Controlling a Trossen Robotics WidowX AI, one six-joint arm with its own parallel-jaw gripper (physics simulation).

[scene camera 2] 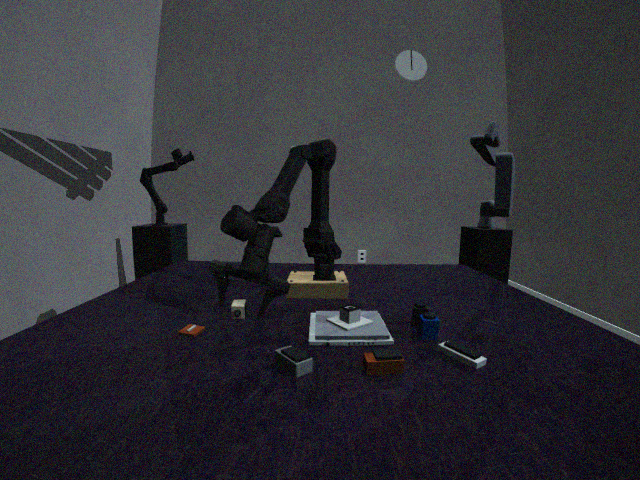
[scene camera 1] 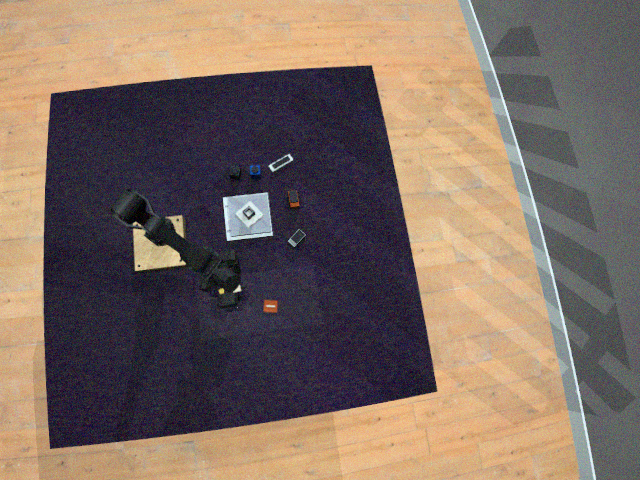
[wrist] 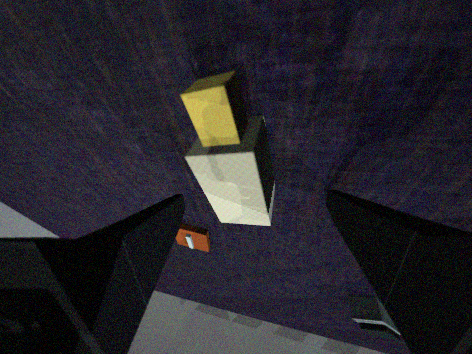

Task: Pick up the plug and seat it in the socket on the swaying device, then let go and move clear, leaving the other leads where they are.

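Note:
The plug, a cream block [scene camera 1: 237, 288] [scene camera 2: 238, 308] [wrist: 232, 190] with a yellow block [wrist: 212, 117] at one end, lies on the dark mat. My gripper [scene camera 1: 229, 279] [scene camera 2: 241, 310] [wrist: 254, 198] is open, pointing down, with one finger on each side of the plug and a gap on both sides in the wrist view. In the scene camera 1 view the arm partly covers the plug. The device is a flat grey and white slab [scene camera 1: 232, 228] [scene camera 2: 323, 327] bearing a white diamond plate [scene camera 1: 249, 223] [scene camera 2: 361, 322]. The small square socket [scene camera 1: 249, 212] [scene camera 2: 349, 314] stands on that plate.
An orange-red tile [scene camera 1: 270, 306] [scene camera 2: 191, 329] [wrist: 194, 239] lies near the plug. Around the device stand a grey block [scene camera 1: 296, 237] [scene camera 2: 295, 360], an orange block [scene camera 1: 294, 203] [scene camera 2: 383, 364], a white strip [scene camera 1: 280, 162] [scene camera 2: 462, 354], a blue block [scene camera 1: 254, 170] [scene camera 2: 429, 328] and a black block [scene camera 1: 235, 172].

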